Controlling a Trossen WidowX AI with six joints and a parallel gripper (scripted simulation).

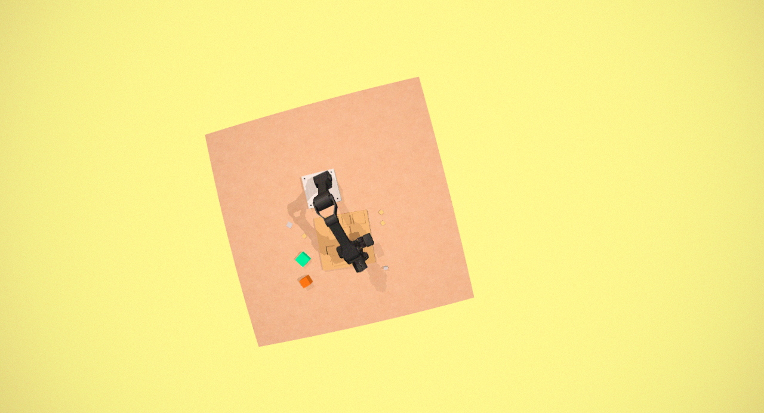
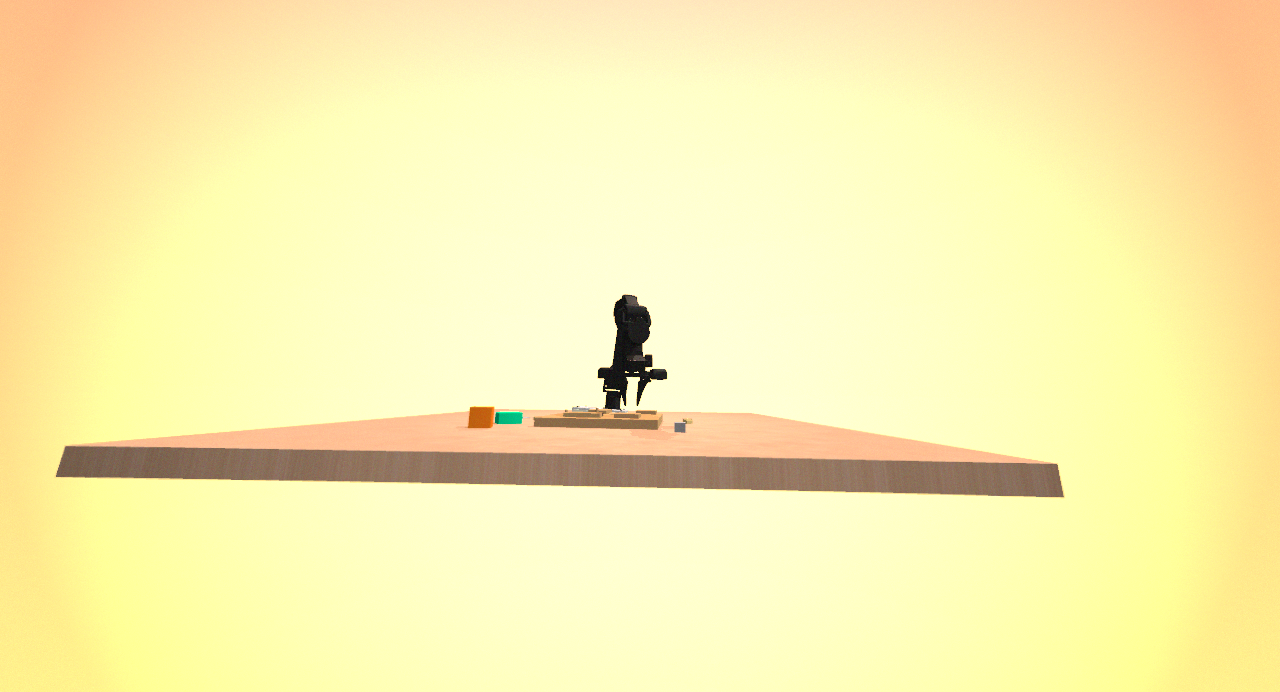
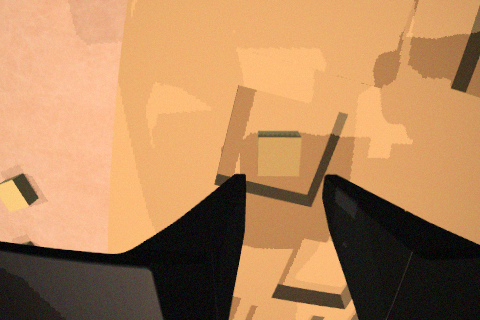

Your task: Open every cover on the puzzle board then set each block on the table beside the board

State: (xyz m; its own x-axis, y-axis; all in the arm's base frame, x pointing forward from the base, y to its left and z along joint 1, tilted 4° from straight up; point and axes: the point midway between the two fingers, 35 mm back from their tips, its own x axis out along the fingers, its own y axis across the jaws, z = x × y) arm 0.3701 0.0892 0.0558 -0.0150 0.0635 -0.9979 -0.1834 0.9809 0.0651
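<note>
The tan puzzle board lies 5 cm to the right of my gripper tip, 3 cm below it and 3 cm behind it. The rest, counted from my gripper tip: grey cube 18 cm ahead, 12 cm to the left, 4 cm below; green block 32 cm to the right, 3 cm below, 3 cm ahead; orange block 34 cm to the right, 15 cm ahead, 3 cm below.
</note>
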